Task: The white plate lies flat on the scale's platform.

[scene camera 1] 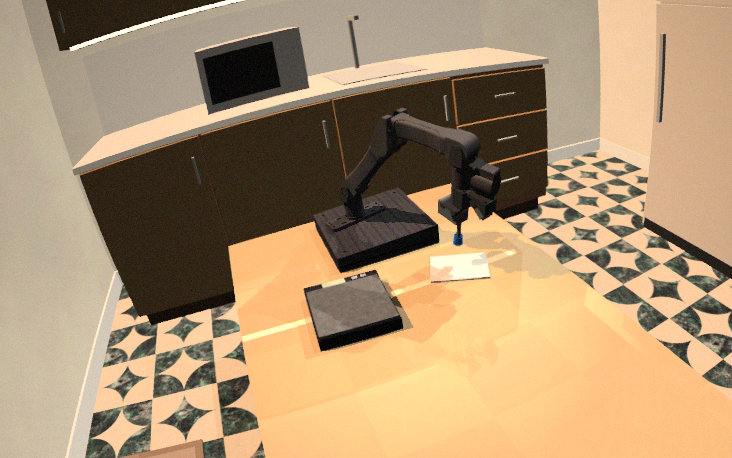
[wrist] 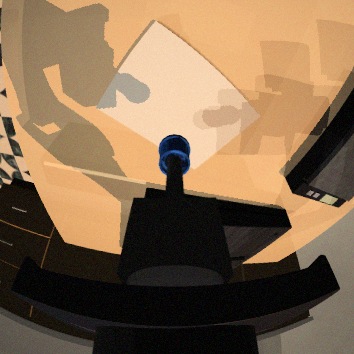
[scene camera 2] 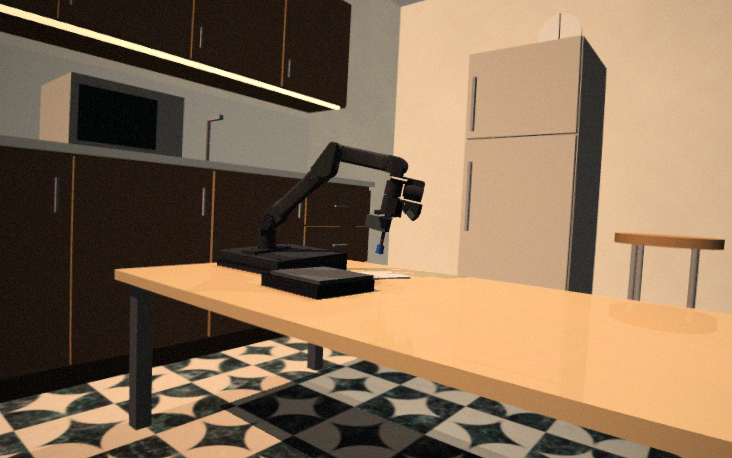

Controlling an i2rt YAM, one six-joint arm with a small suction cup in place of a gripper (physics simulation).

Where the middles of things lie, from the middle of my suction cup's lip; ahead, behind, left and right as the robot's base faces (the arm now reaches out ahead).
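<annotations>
There's the white plate (scene camera 1: pixel 474 266), and it's 1 cm ahead of my suction cup, 1 cm to the right of it and 8 cm below it. The scale (scene camera 1: pixel 358 307) is 2 cm behind my suction cup, 35 cm to the right of it and 7 cm below it. Going by their middles, of the things named here the white plate is the nearest to my suction cup.
</annotations>
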